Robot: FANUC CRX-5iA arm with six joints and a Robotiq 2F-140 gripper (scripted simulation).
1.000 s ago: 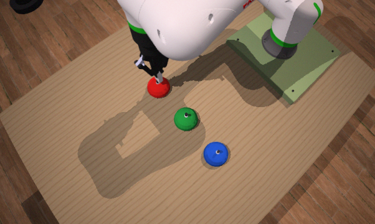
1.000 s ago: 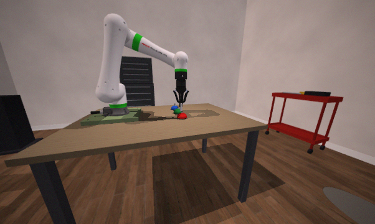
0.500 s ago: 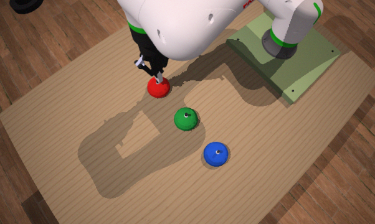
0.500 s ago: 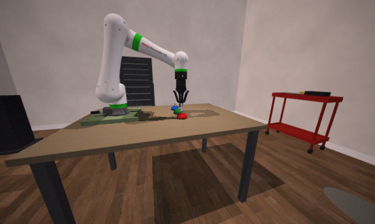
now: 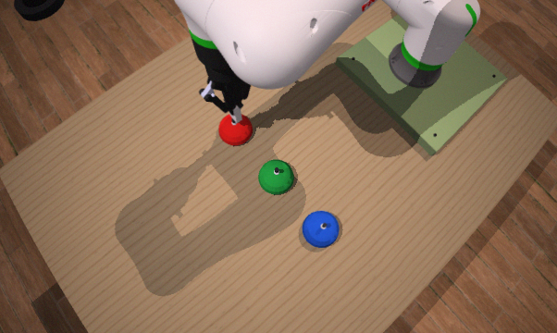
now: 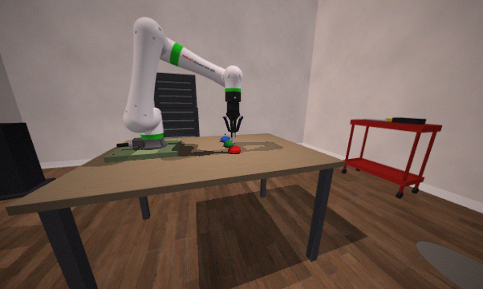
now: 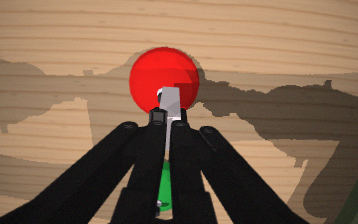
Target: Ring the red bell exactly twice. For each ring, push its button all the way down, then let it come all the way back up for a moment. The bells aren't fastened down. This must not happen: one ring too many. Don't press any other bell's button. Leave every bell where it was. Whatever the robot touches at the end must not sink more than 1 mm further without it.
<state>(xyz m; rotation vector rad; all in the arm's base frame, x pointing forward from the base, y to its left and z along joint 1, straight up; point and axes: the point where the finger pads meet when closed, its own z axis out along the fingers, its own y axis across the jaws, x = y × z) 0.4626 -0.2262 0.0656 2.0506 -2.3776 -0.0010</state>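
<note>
Now: hand 6 cm above the red bell and 1 cm short of it. Also, from my hand: blue bell 31 cm to the left, 6 cm below, 5 cm ahead; green bell 16 cm to the left, 6 cm below, 3 cm ahead.
</note>
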